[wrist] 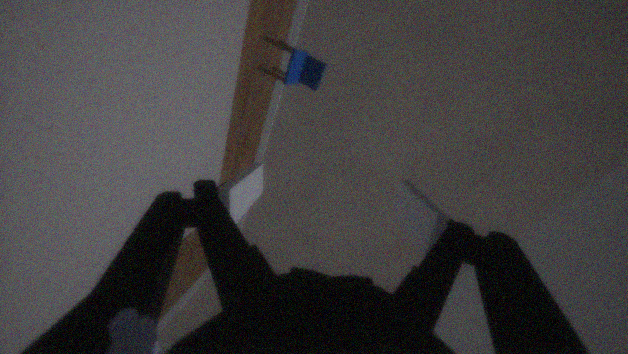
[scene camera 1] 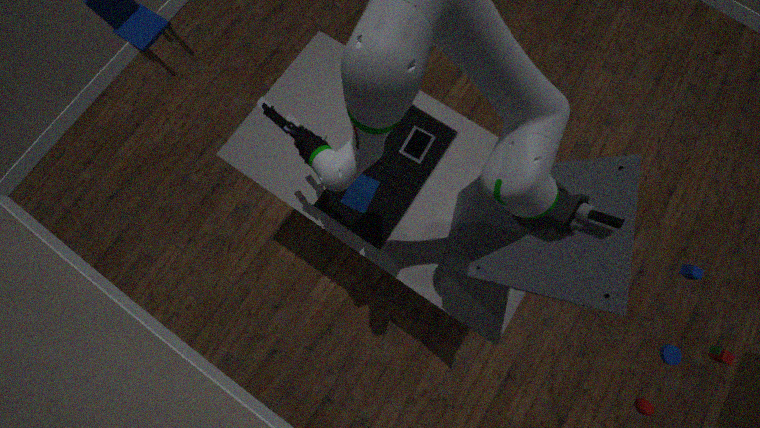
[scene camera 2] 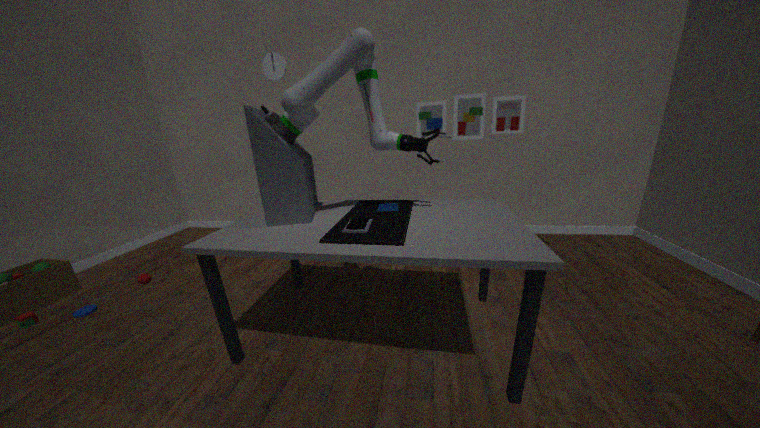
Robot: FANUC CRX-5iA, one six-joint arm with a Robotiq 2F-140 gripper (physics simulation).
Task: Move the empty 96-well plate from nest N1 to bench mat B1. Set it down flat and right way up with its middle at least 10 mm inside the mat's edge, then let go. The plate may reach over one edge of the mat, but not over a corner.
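Seen in the pictures: gripper, between the fingertips: (wrist: 328,186) (scene camera 1: 275,108) (scene camera 2: 448,148); arm's base, origin of its link: (scene camera 1: 539,205) (scene camera 2: 282,135).
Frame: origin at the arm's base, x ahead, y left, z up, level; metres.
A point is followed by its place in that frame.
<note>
My gripper (scene camera 1: 264,107) {x 0.853, y 0.313, z -0.123 m} (scene camera 2: 441,147) {x 0.853, y 0.313, z -0.123 m} (wrist: 328,186) {x 0.853, y 0.313, z -0.123 m} is open with nothing between the fingers. It points sideways, high above the table, away from the black board. A pale rectangular frame with a dark middle (scene camera 1: 410,156) (scene camera 2: 357,230), which looks like nest N1, lies on the black board. A flat blue rectangle (scene camera 1: 360,192) {x 0.497, y 0.272, z -0.460 m} (scene camera 2: 387,207) {x 0.499, y 0.259, z -0.460 m}, which looks like bench mat B1, lies on the same board, apart from the frame. The views are dark and grainy; I cannot make out the 96-well plate or tell whether it sits in the frame. Neither frame nor blue rectangle shows in the wrist view.
The black board (scene camera 1: 390,212) {x 0.329, y 0.241, z -0.463 m} (scene camera 2: 388,237) {x 0.660, y -0.179, z -0.463 m} lies on the white table (scene camera 1: 249,140) {x 1.087, y 0.471, z -0.475 m} (scene camera 2: 478,241) {x 1.030, y -0.102, z -0.475 m}. The grey pedestal (scene camera 1: 574,271) {x -0.140, y 0.116, z 0.076 m} (scene camera 2: 287,186) {x 0.078, y -0.107, z -0.262 m} carries the arm's base beside the table. A blue chair (scene camera 1: 140,26) (wrist: 305,70) stands by the wall. Small coloured objects lie on the floor.
</note>
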